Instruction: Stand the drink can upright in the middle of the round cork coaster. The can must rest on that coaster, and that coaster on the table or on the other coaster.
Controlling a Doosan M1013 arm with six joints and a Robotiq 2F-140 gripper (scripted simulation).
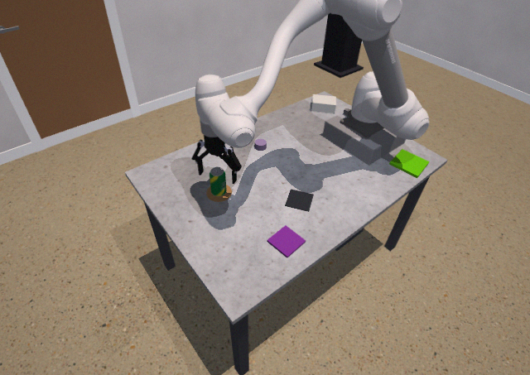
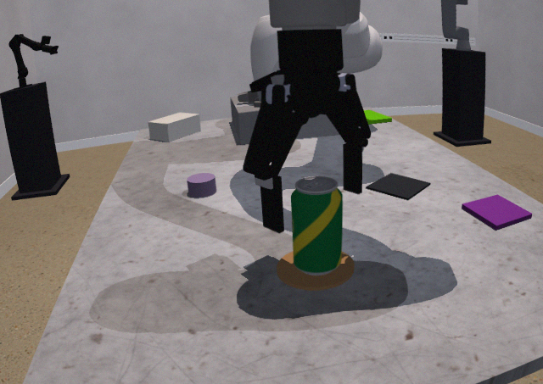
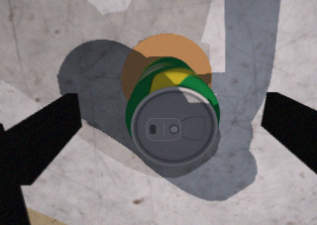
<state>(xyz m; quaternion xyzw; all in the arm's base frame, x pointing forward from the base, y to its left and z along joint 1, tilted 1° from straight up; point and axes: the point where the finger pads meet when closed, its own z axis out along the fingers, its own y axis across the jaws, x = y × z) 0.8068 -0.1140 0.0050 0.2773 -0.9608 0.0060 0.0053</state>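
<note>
The drink can lies 30 mm below my hand. Round my hand: purple square tile 360 mm to the left, 100 mm below, 60 mm behind; beige block 880 mm behind, 220 mm to the right, 70 mm below; black square coaster 240 mm to the left, 240 mm behind, 100 mm below.
</note>
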